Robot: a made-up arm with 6 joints.
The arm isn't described. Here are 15 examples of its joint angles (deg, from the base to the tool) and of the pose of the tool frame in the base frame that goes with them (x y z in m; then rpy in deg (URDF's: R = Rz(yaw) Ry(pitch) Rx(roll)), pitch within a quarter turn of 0, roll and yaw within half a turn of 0).
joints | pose
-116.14 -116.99 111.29 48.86 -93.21 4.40 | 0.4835 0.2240 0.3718 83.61 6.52 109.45
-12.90 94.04 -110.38 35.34 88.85 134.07 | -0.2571 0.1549 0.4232 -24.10 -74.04 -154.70
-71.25 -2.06 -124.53 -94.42 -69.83 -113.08 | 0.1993 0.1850 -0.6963 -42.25 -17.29 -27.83
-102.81 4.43 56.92 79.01 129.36 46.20 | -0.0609 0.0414 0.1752 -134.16 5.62 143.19
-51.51 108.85 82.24 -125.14 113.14 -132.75 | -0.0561 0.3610 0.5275 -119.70 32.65 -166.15
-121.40 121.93 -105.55 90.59 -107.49 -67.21 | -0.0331 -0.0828 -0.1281 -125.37 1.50 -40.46
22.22 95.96 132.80 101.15 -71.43 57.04 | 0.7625 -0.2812 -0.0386 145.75 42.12 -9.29
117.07 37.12 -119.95 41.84 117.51 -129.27 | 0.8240 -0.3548 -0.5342 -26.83 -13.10 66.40
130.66 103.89 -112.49 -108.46 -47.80 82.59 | 0.0125 0.1808 0.7407 81.47 -50.75 45.92
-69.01 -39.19 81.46 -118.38 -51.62 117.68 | 1.0146 -0.2627 0.2687 61.26 -1.06 -92.13
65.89 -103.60 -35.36 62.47 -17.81 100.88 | 0.3341 0.4847 0.5382 42.42 -32.62 60.83
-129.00 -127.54 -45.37 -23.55 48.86 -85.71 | 1.0695 -0.8183 -0.3126 46.10 22.39 171.36
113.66 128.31 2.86 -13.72 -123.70 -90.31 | 0.1236 0.5235 0.0723 -18.11 1.50 -39.76
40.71 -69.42 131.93 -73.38 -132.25 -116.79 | 0.6959 0.4713 0.0564 -113.13 -11.98 -145.71
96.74 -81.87 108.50 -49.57 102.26 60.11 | 0.7177 0.1024 -0.1080 85.27 -18.42 69.95
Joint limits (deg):
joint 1: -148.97..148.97
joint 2: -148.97..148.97
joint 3: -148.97..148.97
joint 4: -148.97..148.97
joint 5: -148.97..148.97
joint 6: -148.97..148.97
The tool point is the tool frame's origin. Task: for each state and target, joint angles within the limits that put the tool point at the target. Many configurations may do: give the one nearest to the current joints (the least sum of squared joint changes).
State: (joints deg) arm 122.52 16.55 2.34 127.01 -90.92 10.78
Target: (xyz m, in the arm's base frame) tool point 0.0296 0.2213 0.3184
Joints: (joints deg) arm 130.20 32.82 -4.88 120.81 -97.17 9.54
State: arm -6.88 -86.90 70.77 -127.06 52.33 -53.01
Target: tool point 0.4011 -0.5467 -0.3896
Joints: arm -16.05 -128.06 84.31 -148.97 63.18 -42.61
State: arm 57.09 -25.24 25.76 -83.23 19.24 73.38
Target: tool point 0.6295 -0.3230 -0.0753
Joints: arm 65.70 -33.37 30.58 -93.07 22.70 81.80
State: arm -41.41 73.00 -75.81 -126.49 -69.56 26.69
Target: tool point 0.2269 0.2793 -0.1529
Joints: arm -30.41 63.53 -96.22 -125.21 -114.27 -13.10
